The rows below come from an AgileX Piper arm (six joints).
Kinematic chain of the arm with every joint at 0, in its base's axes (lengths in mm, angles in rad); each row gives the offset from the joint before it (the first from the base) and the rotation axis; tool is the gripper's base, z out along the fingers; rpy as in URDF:
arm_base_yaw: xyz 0 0 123 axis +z
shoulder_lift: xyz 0 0 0 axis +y
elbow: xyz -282.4 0 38.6 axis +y
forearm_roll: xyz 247.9 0 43.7 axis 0.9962 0 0.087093
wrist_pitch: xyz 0 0 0 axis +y
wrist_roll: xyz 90.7 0 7.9 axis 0.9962 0 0.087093
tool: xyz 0 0 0 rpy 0 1.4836 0
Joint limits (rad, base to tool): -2.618..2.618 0..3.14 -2.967..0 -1.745..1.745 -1.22..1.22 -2.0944..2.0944
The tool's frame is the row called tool.
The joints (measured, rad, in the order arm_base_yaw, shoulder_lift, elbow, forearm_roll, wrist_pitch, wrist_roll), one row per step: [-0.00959 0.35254 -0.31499 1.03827 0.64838 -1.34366]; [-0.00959 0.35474 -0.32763 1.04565 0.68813 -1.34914]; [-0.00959 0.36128 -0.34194 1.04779 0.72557 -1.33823]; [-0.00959 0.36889 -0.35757 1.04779 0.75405 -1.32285]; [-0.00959 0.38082 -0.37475 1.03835 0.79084 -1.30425]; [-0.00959 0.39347 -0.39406 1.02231 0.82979 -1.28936]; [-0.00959 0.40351 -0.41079 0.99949 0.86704 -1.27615]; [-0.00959 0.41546 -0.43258 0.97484 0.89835 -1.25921]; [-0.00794 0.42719 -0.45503 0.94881 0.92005 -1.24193]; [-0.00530 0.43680 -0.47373 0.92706 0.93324 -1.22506]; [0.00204 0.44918 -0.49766 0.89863 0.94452 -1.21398]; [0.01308 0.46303 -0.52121 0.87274 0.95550 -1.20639]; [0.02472 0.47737 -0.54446 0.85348 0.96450 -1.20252]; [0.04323 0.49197 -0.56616 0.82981 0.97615 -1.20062]
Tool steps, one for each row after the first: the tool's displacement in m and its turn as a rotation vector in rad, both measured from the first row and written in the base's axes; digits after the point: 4 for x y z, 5 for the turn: [-0.0020 0.0027 0.0027 0.00116 0.00667 0.03615]; [-0.0033 0.0050 0.0055 0.01010 0.02355 0.06564]; [-0.0040 0.0067 0.0089 0.02043 0.03841 0.08594]; [-0.0046 0.0084 0.0116 0.02312 0.06305 0.11121]; [-0.0053 0.0100 0.0145 0.01566 0.08650 0.13796]; [-0.0062 0.0111 0.0163 -0.00010 0.10945 0.16199]; [-0.0065 0.0116 0.0196 -0.01504 0.12917 0.17859]; [-0.0063 0.0117 0.0233 -0.03076 0.14356 0.18755]; [-0.0059 0.0115 0.0266 -0.04187 0.15426 0.19076]; [-0.0051 0.0112 0.0309 -0.06429 0.15868 0.19703]; [-0.0043 0.0112 0.0352 -0.08693 0.16233 0.20792]; [-0.0033 0.0114 0.0398 -0.10562 0.16263 0.22026]; [-0.0026 0.0120 0.0435 -0.13081 0.16515 0.24087]
